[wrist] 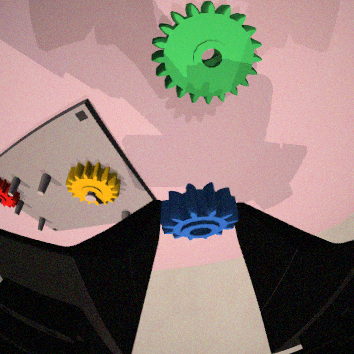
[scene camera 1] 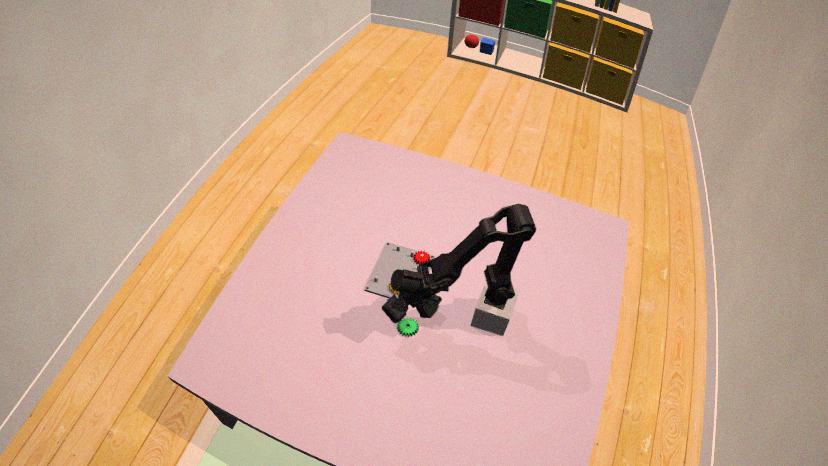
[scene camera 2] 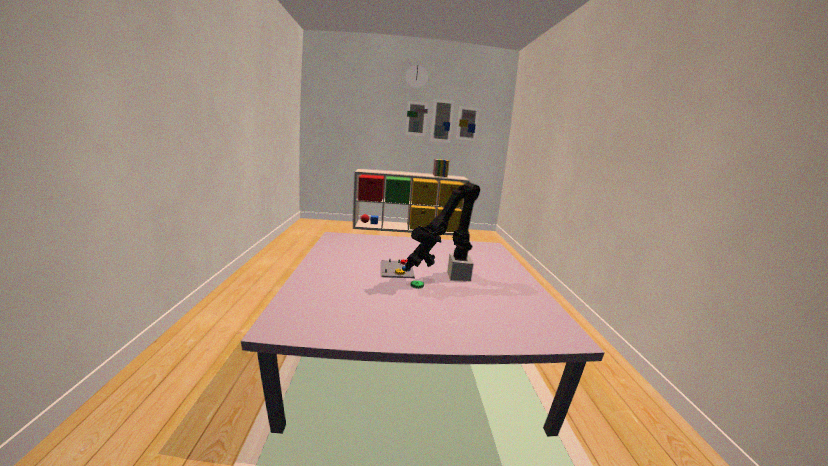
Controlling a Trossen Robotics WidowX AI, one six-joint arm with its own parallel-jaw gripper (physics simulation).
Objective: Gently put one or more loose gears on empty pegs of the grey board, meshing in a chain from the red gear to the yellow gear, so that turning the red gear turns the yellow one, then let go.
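Places are measured from the arm's base along level axes (x up, y ahead, z left), in metres.
Where they show: gripper, fingertip midpoint: (wrist: 198, 208) (scene camera 2: 406, 269); arm's base, link origin: (scene camera 1: 496, 297) (scene camera 2: 460, 257).
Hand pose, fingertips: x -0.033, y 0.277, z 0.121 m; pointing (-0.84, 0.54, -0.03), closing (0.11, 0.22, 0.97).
Note:
Things, the pixels of their centre, and the offset from my fingertips. "spot": a spot on its surface instead. Level surfaces: height alone.
- blue gear, body centre: (wrist: 198, 216) dy +0.002, dx +0.004, dz +0.000 m
- grey board, body centre: (wrist: 57, 201) (scene camera 1: 400, 270) (scene camera 2: 397, 266) dy +0.048, dx -0.058, dz -0.159 m
- red gear, surface spot: (wrist: 7, 194) (scene camera 1: 419, 261) (scene camera 2: 405, 262) spot: dy +0.008, dx -0.051, dz -0.217 m
- yellow gear, body centre: (wrist: 92, 186) (scene camera 2: 400, 271) dy +0.031, dx -0.056, dz -0.095 m
- green gear, body centre: (wrist: 207, 54) (scene camera 1: 407, 326) (scene camera 2: 417, 284) dy -0.057, dx -0.064, dz +0.023 m
- pink table, surface height: dx -0.073 m
My gripper (wrist: 198, 208) (scene camera 2: 406, 267) is shut on the blue gear (wrist: 200, 210), which sits between the fingertips, raised above the table beside the grey board. The grey board (scene camera 1: 383, 267) (scene camera 2: 384, 274) (wrist: 30, 150) lies flat and bears several upright pegs. The red gear (scene camera 1: 421, 256) (scene camera 2: 403, 261) (wrist: 7, 194) sits at its far side; in the wrist view it is cut by the left edge. The yellow gear (scene camera 1: 394, 288) (scene camera 2: 399, 271) (wrist: 93, 181) sits near the board's near edge, partly hidden by the arm in scene camera 1. The green gear (scene camera 1: 407, 335) (scene camera 2: 417, 284) (wrist: 177, 45) lies loose on the table, apart from the board.
The pink table (scene camera 1: 278, 324) (scene camera 2: 324, 312) carries the arm's grey base block (scene camera 1: 489, 321) (scene camera 2: 460, 269), right of the board. The arm reaches over the board's right side. A shelf unit (scene camera 1: 639, 63) (scene camera 2: 355, 202) with coloured boxes stands on the floor at the back.

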